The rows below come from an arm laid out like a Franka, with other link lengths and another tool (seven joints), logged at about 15 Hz.
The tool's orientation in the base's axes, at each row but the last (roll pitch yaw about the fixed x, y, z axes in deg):
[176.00 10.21 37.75]
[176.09 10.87 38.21]
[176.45 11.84 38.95]
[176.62 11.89 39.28]
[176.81 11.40 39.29]
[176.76 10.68 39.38]
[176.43 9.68 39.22]
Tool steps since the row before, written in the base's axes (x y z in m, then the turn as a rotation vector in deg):
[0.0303 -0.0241 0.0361 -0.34 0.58 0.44]
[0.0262 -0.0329 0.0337 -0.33 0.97 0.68]
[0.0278 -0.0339 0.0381 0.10 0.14 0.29]
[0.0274 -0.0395 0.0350 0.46 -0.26 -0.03]
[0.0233 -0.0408 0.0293 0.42 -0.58 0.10]
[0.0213 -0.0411 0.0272 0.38 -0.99 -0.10]
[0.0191 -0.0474 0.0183 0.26 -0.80 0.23]
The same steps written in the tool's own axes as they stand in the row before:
[0.0027 0.0401 -0.0344 0.01 -0.63 -0.49]
[-0.0061 0.0442 -0.0302 0.21 -0.91 -0.80]
[-0.0075 0.0461 -0.0346 0.10 -0.03 -0.32]
[-0.0109 0.0498 -0.0306 0.19 0.49 0.02]
[-0.0134 0.0478 -0.0246 -0.06 0.72 -0.05]
[-0.0145 0.0466 -0.0223 -0.31 1.00 0.22]
[-0.0180 0.0497 -0.0124 -0.34 0.79 -0.13]

